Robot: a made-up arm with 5 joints. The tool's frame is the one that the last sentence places.
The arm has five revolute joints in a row. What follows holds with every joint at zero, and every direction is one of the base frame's.
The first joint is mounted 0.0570 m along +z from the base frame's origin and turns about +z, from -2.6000 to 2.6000 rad.
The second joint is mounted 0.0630 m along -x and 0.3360 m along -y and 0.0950 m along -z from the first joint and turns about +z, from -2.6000 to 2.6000 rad.
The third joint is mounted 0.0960 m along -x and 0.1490 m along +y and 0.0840 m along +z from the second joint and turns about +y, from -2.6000 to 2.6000 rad.
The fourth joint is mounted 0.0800 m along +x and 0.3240 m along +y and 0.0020 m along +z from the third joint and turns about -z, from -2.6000 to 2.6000 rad.
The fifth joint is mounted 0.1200 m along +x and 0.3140 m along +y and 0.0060 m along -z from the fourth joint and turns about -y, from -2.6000 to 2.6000 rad.
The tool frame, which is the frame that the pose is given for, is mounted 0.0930 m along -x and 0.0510 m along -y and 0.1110 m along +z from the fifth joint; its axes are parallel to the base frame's.
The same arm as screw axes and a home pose.
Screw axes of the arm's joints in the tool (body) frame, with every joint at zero. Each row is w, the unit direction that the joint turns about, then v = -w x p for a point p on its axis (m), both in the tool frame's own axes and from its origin. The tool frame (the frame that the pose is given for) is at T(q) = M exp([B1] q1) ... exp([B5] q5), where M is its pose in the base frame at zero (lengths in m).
B1: w 0 0 1 v -0.4 -0.052 0
B2: w 0 0 1 v -0.736 0.011 0
B3: w 0 1 0 v 0.107 0 -0.107
B4: w 0 0 -1 v 0.263 -0.027 0
B5: w 0 -1 0 v -0.111 0 -0.093
M: xyz -0.052 0.4 0.153 (m) quaternion w x y z 1 0 0 0
Joint limits (deg, base to tool): -148.97..148.97 -148.97..148.97 -148.97..148.97 -148.97..148.97 -148.97..148.97

